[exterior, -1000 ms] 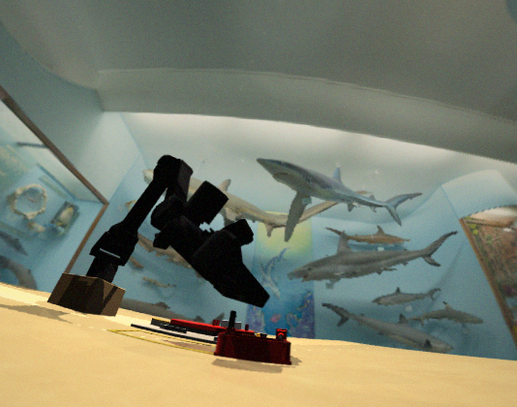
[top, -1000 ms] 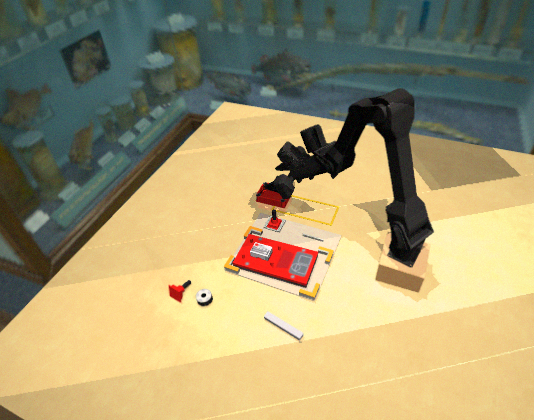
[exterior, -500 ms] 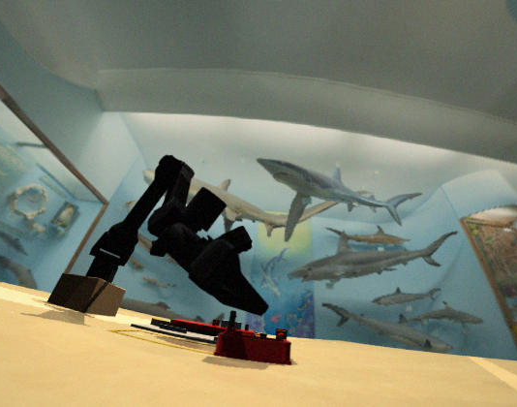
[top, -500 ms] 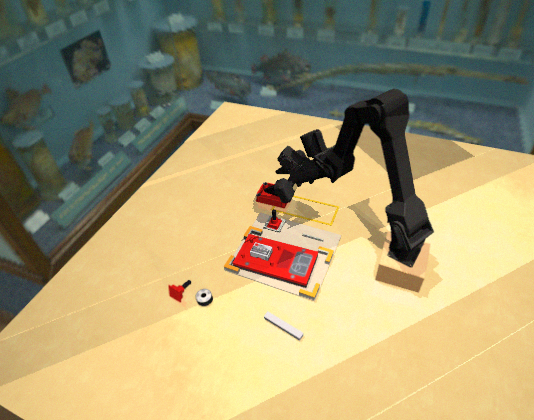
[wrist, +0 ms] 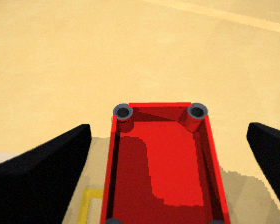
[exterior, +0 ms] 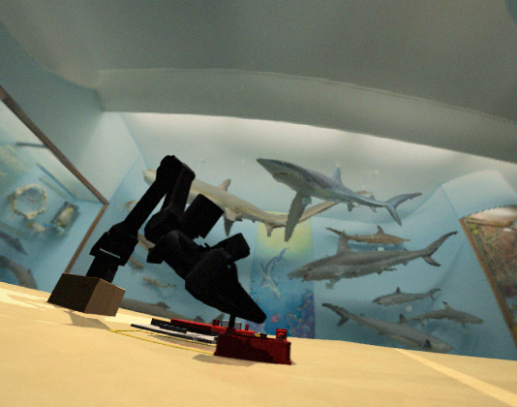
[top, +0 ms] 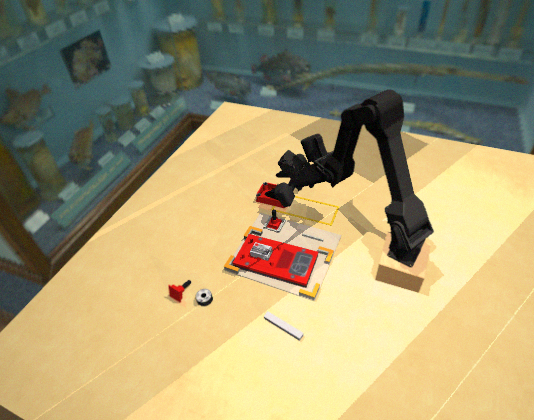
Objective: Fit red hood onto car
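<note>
Now: the red hood 1 cm behind my gripper tip and 4 cm below it. From my gripper tip the other things lie so: grey engine block: 12 cm behind, 22 cm to the left, 2 cm below; grey wheel: 7 cm behind, 40 cm to the left, 4 cm below.
</note>
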